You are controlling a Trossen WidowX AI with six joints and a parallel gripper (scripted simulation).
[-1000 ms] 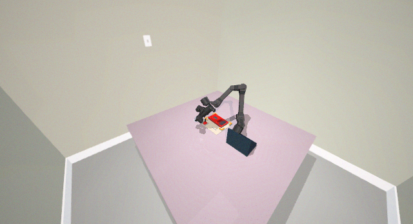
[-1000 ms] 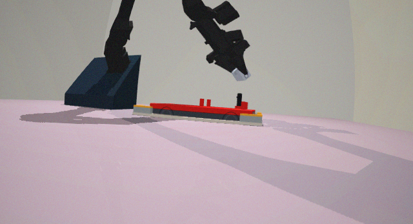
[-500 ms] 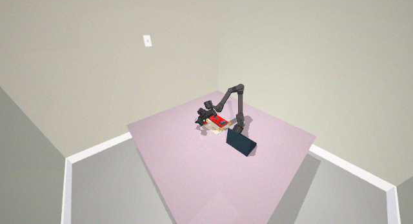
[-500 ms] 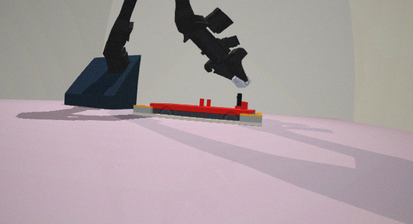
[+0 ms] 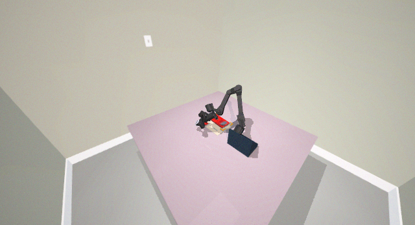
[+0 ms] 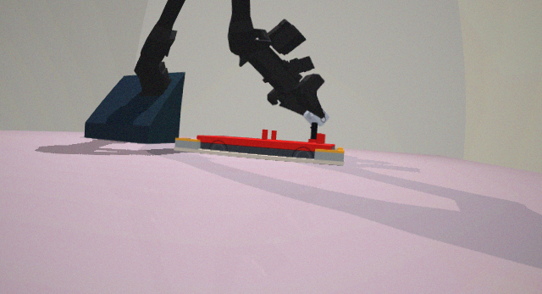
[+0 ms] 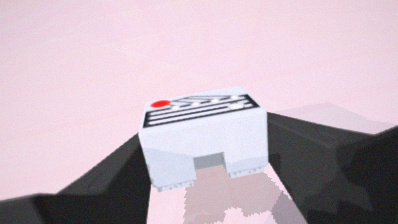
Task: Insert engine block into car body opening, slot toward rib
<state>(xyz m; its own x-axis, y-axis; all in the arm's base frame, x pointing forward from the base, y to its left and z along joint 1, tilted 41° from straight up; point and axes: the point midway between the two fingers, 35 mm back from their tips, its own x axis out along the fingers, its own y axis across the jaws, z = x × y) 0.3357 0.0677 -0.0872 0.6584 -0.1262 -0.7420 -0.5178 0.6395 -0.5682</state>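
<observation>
The black peg lies 12 cm to the right of my gripper tip and 4 cm below it. From my gripper tip the other things lie so: engine block: 1 cm behind; beige plate: 21 cm to the right, 7 cm below, 7 cm behind.
</observation>
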